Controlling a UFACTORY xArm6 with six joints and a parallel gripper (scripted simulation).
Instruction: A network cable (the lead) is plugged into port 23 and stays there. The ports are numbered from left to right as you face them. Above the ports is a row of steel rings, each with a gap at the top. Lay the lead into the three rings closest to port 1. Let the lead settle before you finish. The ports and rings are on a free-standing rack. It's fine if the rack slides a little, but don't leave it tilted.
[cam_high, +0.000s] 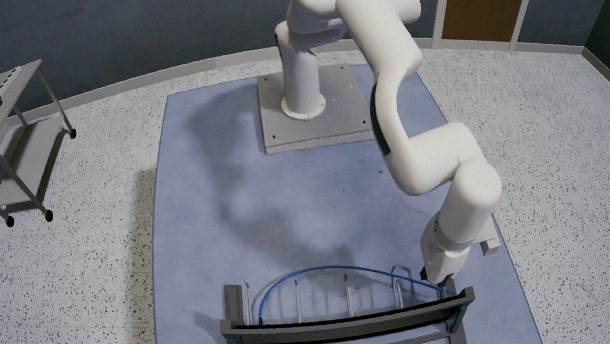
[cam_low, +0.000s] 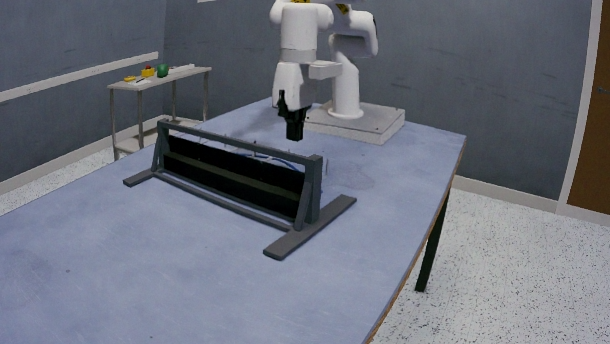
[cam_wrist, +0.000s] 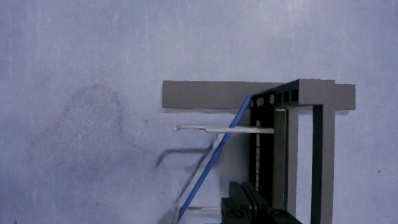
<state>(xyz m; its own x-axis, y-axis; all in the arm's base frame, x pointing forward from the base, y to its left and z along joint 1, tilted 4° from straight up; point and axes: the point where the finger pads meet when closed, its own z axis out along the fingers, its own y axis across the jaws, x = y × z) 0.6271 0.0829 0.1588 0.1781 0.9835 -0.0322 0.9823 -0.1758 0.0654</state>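
My gripper is now 16 cm to the left of the rack, 10 cm above it and 3 cm short of it.
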